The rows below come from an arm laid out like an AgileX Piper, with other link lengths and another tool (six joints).
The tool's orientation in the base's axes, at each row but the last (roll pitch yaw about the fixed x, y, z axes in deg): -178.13, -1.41, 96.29; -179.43, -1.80, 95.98; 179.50, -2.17, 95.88; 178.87, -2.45, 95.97; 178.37, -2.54, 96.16; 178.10, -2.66, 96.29; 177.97, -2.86, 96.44; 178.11, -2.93, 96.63
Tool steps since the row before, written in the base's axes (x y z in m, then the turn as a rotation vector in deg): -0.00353, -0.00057, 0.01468, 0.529, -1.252, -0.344; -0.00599, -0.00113, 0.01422, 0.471, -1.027, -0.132; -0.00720, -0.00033, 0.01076, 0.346, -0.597, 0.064; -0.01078, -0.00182, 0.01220, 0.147, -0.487, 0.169; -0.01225, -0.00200, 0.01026, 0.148, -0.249, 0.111; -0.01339, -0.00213, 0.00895, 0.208, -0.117, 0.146; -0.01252, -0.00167, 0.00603, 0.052, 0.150, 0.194; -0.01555, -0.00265, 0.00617, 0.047, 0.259, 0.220
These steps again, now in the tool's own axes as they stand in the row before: 0.00018, -0.00405, -0.01456, -1.310, 0.399, 0.299; -0.00005, -0.00622, -0.01417, -1.074, 0.362, 0.095; 0.00082, -0.00710, -0.01080, -0.626, 0.284, -0.085; -0.00017, -0.01067, -0.01243, -0.492, 0.099, -0.188; -0.00022, -0.01210, -0.01063, -0.258, 0.124, -0.119; -0.00023, -0.01324, -0.00941, -0.132, 0.199, -0.146; 0.00005, -0.01241, -0.00648, 0.153, 0.075, -0.184; -0.00052, -0.01554, -0.00672, 0.263, 0.083, -0.204
